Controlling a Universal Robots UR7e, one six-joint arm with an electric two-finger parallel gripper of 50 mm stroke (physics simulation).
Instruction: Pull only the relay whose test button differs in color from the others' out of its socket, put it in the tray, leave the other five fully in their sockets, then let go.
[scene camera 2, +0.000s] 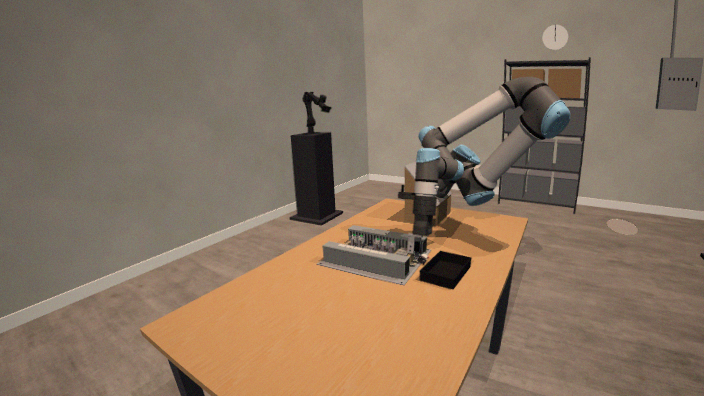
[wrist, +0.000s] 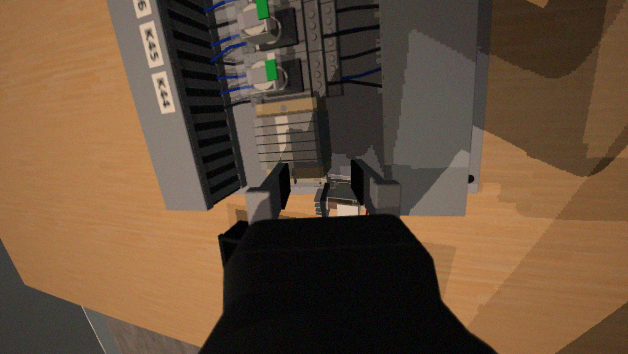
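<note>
A loose relay with a clear housing lies on its side at the panel's near end in the wrist view, its pins to the left. A small red bit shows at its right edge. My gripper is open and empty, its fingers above and either side of the relay's area. Two seated relays show green buttons. In the scene view two green-buttoned relays stand left of a gap and three more right of it. The black tray stands beside the panel, with no relay visible in it.
Grey wiring ducts run along both sides of the relay row. A terminal block stands between the relay row and the loose relay. A cardboard box stands behind the arm.
</note>
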